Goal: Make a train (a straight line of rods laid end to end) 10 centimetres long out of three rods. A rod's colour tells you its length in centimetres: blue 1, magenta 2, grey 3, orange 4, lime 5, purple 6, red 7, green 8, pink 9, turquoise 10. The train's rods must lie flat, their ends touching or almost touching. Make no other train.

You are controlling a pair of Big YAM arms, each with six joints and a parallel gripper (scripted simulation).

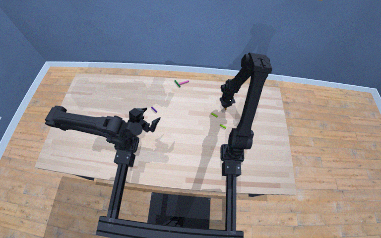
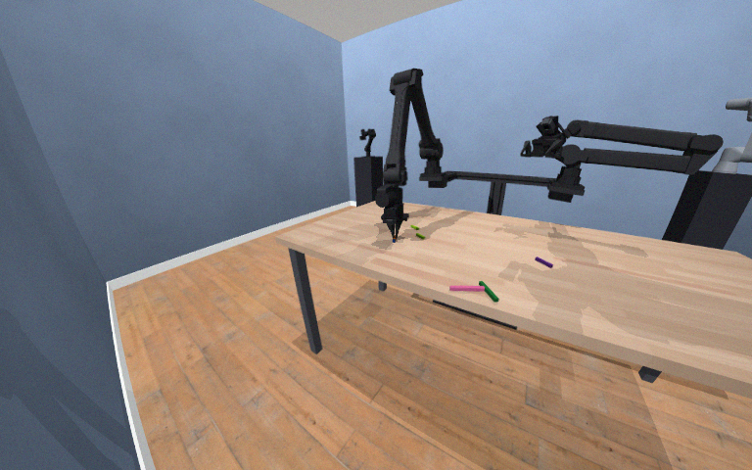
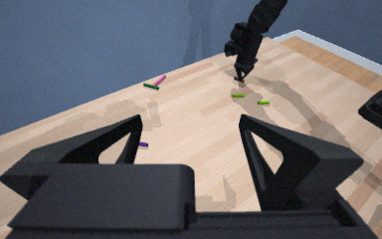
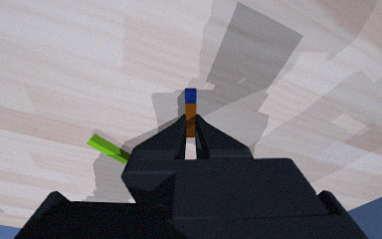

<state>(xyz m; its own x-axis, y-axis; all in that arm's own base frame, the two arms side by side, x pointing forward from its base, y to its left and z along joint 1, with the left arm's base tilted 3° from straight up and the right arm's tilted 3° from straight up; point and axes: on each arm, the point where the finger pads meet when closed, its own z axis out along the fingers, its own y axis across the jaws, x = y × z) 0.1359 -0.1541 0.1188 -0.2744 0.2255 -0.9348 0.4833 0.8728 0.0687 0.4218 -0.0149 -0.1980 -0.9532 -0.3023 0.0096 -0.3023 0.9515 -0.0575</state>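
Note:
My right gripper is now 1 cm above the orange rod. Also, from my right hand: blue rod 2 cm ahead, 1 cm to the left, 1 cm below; then green rod 39 cm to the left, 19 cm ahead, 1 cm below; then pink rod 34 cm to the left, 20 cm ahead, 1 cm below.

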